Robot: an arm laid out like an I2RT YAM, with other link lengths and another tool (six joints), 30 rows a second.
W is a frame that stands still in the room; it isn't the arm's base.
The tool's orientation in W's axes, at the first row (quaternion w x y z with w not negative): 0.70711 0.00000 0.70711 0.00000
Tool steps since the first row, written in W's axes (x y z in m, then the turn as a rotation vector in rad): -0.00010 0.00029 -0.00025 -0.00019 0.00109 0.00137; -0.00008 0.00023 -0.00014 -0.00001 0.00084 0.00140; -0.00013 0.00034 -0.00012 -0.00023 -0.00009 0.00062; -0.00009 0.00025 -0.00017 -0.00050 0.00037 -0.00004; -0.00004 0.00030 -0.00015 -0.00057 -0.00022 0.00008; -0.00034 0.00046 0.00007 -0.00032 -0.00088 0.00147; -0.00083 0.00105 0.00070 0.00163 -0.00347 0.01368; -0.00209 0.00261 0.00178 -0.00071 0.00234 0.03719; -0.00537 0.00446 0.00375 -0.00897 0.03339 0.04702; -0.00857 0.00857 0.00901 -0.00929 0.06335 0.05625
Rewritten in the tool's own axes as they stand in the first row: 0.00025 0.00029 -0.00010 -0.00137 0.00109 -0.00019; 0.00014 0.00023 -0.00008 -0.00140 0.00084 -0.00001; 0.00012 0.00034 -0.00013 -0.00062 -0.00009 -0.00023; 0.00017 0.00025 -0.00009 0.00004 0.00037 -0.00050; 0.00015 0.00030 -0.00004 -0.00008 -0.00022 -0.00057; -0.00007 0.00046 -0.00034 -0.00147 -0.00088 -0.00032; -0.00070 0.00105 -0.00083 -0.01368 -0.00347 0.00163; -0.00178 0.00261 -0.00209 -0.03719 0.00234 -0.00071; -0.00375 0.00446 -0.00537 -0.04702 0.03339 -0.00897; -0.00901 0.00857 -0.00857 -0.05625 0.06335 -0.00929
